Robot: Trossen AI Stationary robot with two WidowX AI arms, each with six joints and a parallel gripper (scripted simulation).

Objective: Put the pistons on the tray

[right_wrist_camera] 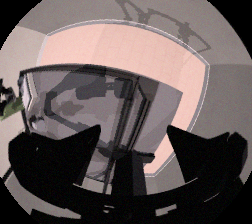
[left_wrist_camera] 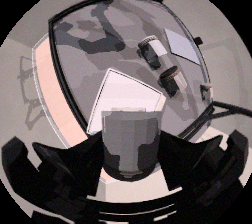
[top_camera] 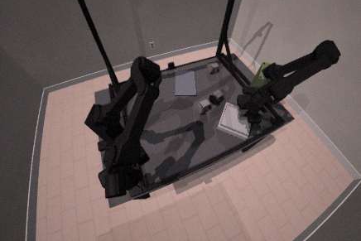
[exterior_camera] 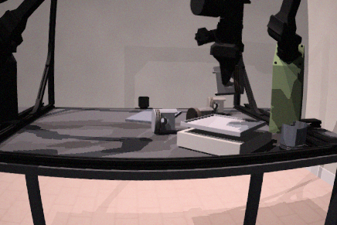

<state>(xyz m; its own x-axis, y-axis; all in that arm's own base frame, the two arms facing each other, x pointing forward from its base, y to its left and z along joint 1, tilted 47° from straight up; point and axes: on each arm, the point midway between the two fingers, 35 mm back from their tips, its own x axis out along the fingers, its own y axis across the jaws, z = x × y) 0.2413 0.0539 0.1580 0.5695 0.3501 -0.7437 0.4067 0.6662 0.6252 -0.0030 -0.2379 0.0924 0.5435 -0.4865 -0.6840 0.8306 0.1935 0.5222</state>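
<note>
Now: the white scale pan 1 cm behind my left hand and 15 cm below it. Also, from my left hand: flat grey steel tray: 42 cm behind, 17 cm to the right, 20 cm below; piston: 47 cm behind, 7 cm to the left, 16 cm below.
</note>
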